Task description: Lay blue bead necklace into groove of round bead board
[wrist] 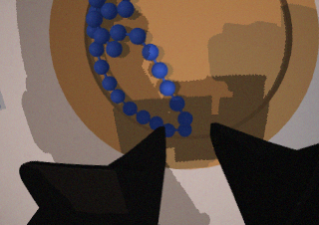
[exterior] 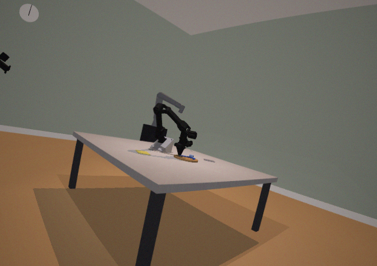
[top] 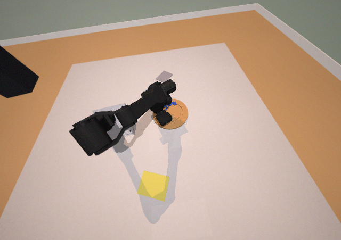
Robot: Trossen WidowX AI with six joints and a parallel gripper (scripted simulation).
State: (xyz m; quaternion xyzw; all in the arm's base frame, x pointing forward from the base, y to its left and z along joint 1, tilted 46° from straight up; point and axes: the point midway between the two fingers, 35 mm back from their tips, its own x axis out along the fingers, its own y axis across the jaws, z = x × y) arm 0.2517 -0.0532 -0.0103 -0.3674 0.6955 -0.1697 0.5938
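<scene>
The round bead board is 60 mm ahead of my gripper tip, 10 mm to the left of it and 10 mm below it. The rest, counted from my gripper tip: yellow square patch: 310 mm to the right, 100 mm behind, 20 mm below; then flat grey tile: 320 mm to the left, 100 mm ahead, 20 mm below; then light blue cube: 210 mm to the left, 30 mm behind, 10 mm below.
</scene>
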